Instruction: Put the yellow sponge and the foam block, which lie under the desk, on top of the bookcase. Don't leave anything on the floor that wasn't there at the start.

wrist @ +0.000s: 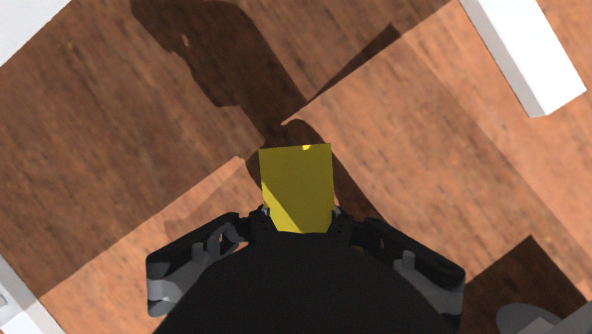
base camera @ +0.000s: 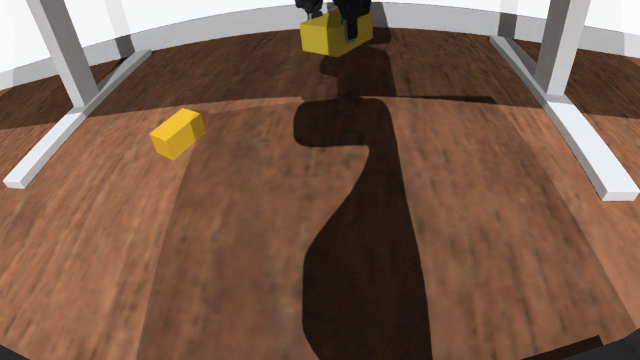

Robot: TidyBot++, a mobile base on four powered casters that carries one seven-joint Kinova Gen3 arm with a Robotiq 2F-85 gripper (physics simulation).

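Frame: origin at the arm's base, x down, y ahead, z right, level; metres.
Where they show: gripper, fingertip midpoint: [wrist: 300,209] [base camera: 332,37].
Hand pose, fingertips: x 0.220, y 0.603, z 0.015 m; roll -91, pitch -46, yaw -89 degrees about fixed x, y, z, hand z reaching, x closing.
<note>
Each offset is from my fingertips to the centre of the thing.
My gripper [base camera: 331,29] [wrist: 300,209] is shut on the larger, lemon-yellow block {dz +0.010, dx -0.008, dy +0.013 m} [base camera: 327,39] [wrist: 298,185]. It holds the block above the floor, at the top centre of the base camera view, with a finger on each side. A smaller, orange-yellow block {dz -0.296, dx +0.154, dy +0.025 m} [base camera: 178,133] lies on the floor at the left in the base camera view, apart from the gripper and near the left desk foot. Both blocks are yellowish, and I cannot tell for certain which is the sponge and which is the foam block. The bookcase does not show in either view.
The desk's left foot [base camera: 50,142] and right foot [base camera: 582,135] [wrist: 527,55] stand on the wooden floor on either side, with upright legs [base camera: 62,50] [base camera: 560,47]. A pale baseboard [base camera: 225,19] runs along the back. A grey part [wrist: 527,316] shows at the wrist view's lower right.
</note>
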